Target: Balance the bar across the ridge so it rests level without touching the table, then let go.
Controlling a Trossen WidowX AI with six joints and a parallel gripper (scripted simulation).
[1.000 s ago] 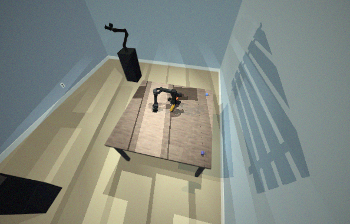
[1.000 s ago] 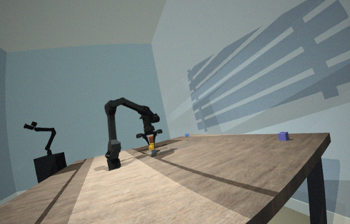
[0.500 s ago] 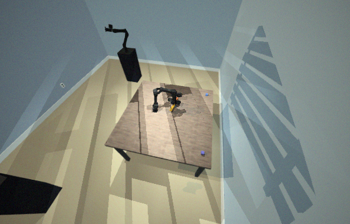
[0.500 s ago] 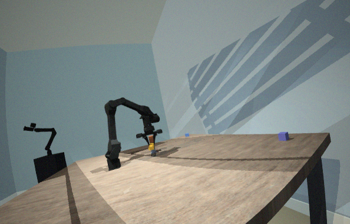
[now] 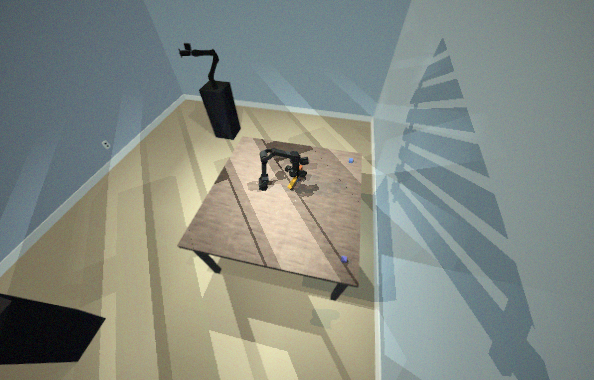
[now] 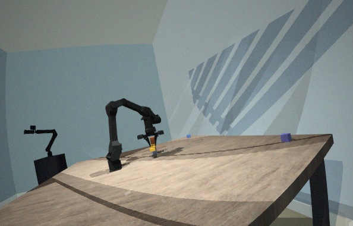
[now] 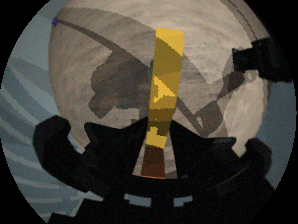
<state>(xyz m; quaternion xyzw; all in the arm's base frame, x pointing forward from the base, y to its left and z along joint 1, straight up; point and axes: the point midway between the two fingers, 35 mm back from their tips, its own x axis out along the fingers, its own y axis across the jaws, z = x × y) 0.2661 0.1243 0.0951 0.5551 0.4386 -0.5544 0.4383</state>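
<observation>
Right now my gripper tip is 10 mm short of the grey-blue piece, 30 mm to the right of it and 60 mm above it. From my gripper tip the other things lie so: purple cube 470 mm ahead, 620 mm to the right, 40 mm below.
</observation>
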